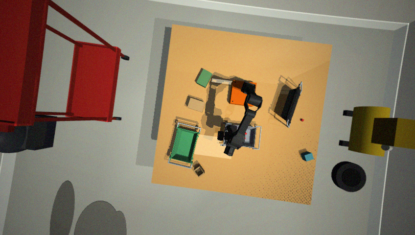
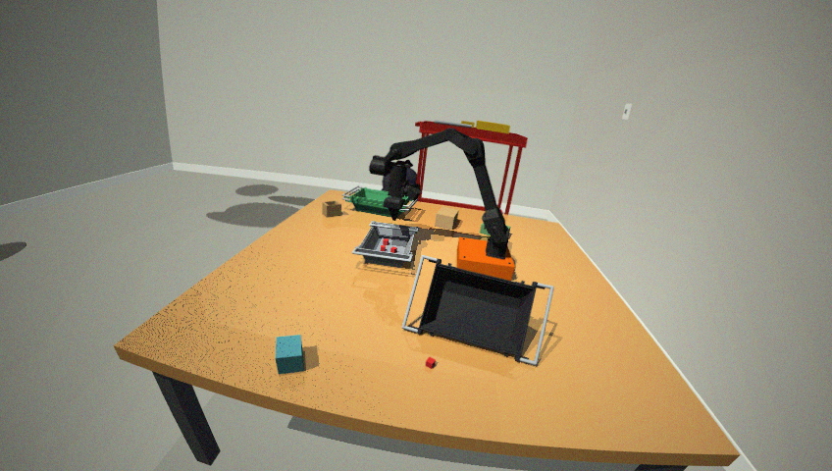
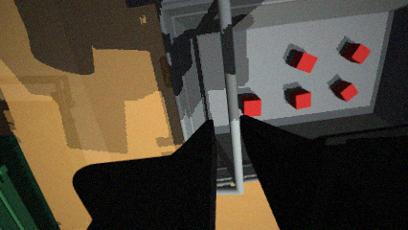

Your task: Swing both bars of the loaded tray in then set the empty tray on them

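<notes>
My gripper tip is 410 mm to the right of the black tray, 360 mm past it and 20 mm above it. From my gripper tip the other things lie so: green box: 370 mm behind, 310 mm to the right, 70 mm below; teal cube: 650 mm to the left, 70 mm below, 20 mm behind; red block: 540 mm to the left, 290 mm behind, 80 mm below.
</notes>
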